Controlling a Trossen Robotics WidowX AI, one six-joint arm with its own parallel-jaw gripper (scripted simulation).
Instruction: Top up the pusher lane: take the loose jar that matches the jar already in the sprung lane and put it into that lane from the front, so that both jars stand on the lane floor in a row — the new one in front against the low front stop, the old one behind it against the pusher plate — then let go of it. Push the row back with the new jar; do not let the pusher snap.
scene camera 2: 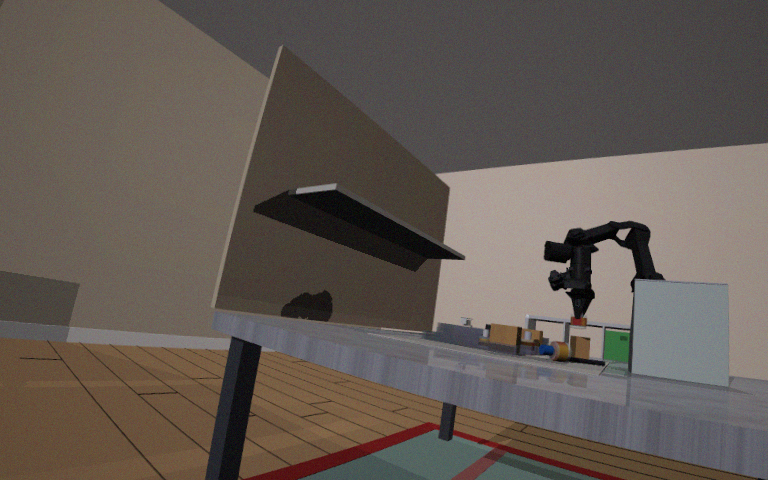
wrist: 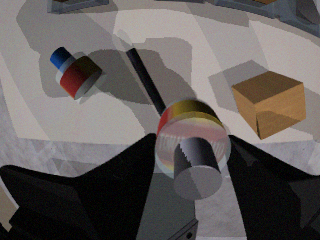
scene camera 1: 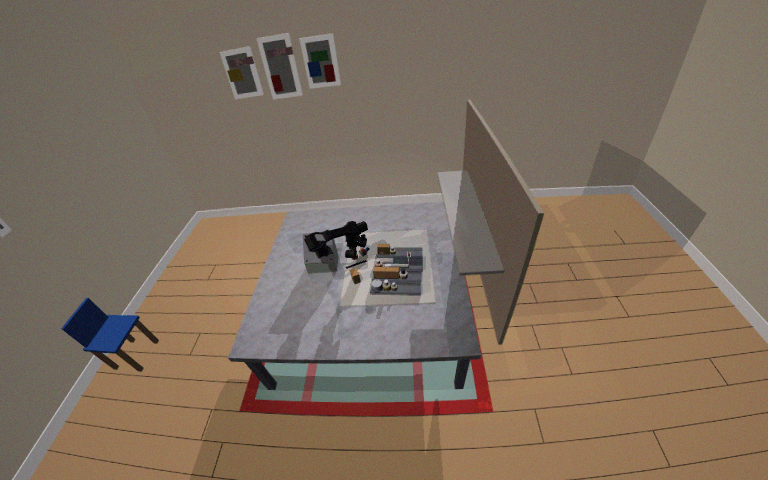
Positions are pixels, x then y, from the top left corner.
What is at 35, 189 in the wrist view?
The gripper.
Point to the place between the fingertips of the gripper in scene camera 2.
At 578, 319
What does the gripper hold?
A jar.
